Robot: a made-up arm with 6 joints. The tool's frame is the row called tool. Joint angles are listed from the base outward. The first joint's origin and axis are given. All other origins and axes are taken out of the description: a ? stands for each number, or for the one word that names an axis. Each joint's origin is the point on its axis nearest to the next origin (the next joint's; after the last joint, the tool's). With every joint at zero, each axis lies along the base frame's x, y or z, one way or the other. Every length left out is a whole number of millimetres.
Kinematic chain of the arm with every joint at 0, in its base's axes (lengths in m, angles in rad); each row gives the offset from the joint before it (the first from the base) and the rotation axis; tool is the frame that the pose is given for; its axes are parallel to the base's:
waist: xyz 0 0 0.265 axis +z
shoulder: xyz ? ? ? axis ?
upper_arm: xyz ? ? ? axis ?
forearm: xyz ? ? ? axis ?
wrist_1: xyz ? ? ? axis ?
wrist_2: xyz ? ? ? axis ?
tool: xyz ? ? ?
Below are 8 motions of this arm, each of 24 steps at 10 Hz.
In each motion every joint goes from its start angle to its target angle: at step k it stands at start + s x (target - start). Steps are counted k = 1, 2, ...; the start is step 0. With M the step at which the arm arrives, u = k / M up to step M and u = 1 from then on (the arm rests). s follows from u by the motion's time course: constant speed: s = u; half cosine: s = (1 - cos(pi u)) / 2; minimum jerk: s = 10 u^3 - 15 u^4 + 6 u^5.
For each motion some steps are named. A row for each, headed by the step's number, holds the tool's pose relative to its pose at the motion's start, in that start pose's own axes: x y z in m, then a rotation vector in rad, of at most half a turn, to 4 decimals.
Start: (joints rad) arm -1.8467 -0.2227 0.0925 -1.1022 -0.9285 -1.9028
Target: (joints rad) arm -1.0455 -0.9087 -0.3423 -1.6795 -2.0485 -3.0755
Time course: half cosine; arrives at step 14
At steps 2, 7, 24:
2: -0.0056 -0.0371 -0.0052 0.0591 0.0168 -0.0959
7: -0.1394 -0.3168 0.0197 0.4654 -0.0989 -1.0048
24: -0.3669 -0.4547 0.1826 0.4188 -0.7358 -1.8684

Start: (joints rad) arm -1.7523 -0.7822 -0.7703 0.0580 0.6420 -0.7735
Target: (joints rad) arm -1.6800 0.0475 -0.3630 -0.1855 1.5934 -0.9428
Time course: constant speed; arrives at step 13
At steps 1, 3, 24:
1: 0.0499 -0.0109 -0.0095 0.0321 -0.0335 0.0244
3: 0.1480 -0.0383 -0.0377 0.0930 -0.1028 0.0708
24: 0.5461 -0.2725 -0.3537 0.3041 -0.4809 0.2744

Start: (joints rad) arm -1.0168 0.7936 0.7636 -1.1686 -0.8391 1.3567
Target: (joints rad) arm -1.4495 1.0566 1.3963 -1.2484 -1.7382 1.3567
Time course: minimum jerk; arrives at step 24
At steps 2, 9, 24:
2: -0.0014 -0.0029 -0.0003 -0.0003 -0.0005 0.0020
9: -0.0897 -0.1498 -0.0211 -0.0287 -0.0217 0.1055
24: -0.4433 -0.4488 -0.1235 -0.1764 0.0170 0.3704

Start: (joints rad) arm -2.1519 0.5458 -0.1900 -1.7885 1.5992 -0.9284
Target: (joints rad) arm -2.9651 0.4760 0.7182 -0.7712 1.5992 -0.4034
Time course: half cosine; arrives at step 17
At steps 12, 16, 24:
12: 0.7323 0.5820 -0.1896 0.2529 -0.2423 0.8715
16: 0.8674 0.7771 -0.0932 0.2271 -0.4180 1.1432
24: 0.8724 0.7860 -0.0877 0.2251 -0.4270 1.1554

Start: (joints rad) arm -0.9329 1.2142 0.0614 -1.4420 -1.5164 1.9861
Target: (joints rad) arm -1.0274 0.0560 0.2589 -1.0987 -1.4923 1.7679
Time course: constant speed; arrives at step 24
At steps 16, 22, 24:
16: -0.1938 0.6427 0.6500 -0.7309 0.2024 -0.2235
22: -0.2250 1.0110 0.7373 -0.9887 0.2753 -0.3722
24: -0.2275 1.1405 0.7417 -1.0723 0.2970 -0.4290

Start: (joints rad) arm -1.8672 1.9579 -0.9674 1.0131 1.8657 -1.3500
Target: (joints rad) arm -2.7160 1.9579 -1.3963 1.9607 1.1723 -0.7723
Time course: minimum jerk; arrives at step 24
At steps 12, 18, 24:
12: -0.1054 0.0024 -0.0944 0.0971 0.3468 0.1311
18: -0.1781 0.0500 -0.1855 -0.0378 0.6060 0.4838
24: -0.2003 0.0692 -0.2080 -0.1088 0.6503 0.6034

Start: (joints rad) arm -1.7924 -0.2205 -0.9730 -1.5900 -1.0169 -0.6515
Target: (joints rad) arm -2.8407 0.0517 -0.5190 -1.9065 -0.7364 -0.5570
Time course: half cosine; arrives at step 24
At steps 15, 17, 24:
15: -0.1700 0.2689 0.0431 0.1977 -0.2122 0.9604
17: -0.2301 0.2945 0.0600 0.2312 -0.2549 1.1139
24: -0.3502 0.3154 0.0911 0.2904 -0.3331 1.3770

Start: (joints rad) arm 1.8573 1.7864 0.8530 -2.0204 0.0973 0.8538
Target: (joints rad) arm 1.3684 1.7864 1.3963 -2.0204 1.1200 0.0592
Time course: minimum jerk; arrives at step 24
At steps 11, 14, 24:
11: 0.0267 0.0212 0.3226 0.5564 -0.4913 -0.1283
14: 0.0117 0.0028 0.5085 0.8756 -0.7768 -0.1596
24: -0.0532 -0.0651 0.7842 1.3499 -1.2339 -0.1543

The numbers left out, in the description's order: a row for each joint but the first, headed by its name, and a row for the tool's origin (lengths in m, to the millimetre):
shoulder: xyz 0 0 0, axis +y
upper_arm: xyz 0 0 1.012, axis -y
forearm: xyz 0.676 0 0, axis -x
wrist_1: xyz 0 -0.167 0, axis -y
wrist_2: xyz 0 0 0, axis -x
tool: xyz 0 0 0

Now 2 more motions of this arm.
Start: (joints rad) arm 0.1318 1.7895 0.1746 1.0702 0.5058 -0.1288
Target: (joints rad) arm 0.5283 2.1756 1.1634 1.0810 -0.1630 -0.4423
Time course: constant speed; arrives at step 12
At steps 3, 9, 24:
3: 0.1260 -0.0023 0.0934 -0.0682 0.0777 -0.0917
9: 0.3268 0.0829 0.2793 -0.1533 0.1545 -0.3262
24: 0.3959 0.1664 0.3602 -0.1661 0.1499 -0.4559

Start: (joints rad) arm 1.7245 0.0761 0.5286 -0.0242 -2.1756 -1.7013
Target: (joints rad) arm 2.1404 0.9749 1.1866 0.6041 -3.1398 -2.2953
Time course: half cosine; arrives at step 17
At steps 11, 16, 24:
11: 0.2046 0.5883 -0.4755 0.4996 -0.7147 -0.5995
16: 0.3889 0.7072 -0.7108 0.7346 -1.0411 -0.6944
24: 0.3955 0.7098 -0.7184 0.7424 -1.0517 -0.6962

